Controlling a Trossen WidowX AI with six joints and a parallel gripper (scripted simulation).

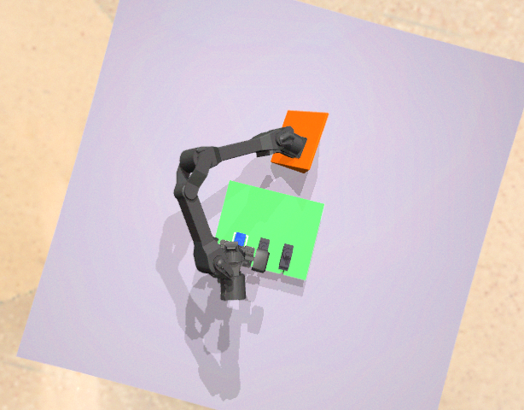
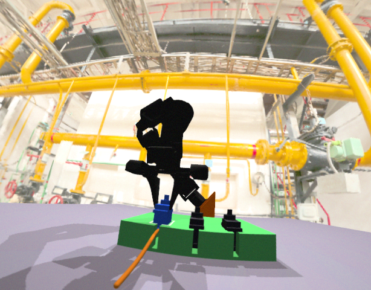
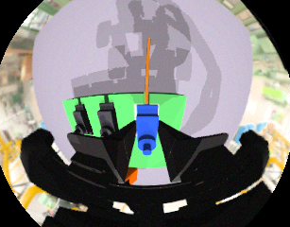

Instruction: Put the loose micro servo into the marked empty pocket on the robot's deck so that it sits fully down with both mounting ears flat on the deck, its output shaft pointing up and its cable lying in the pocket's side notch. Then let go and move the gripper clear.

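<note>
The green deck lies 13 cm behind my gripper tip, 6 cm to the left of it and 5 cm below it.
</note>
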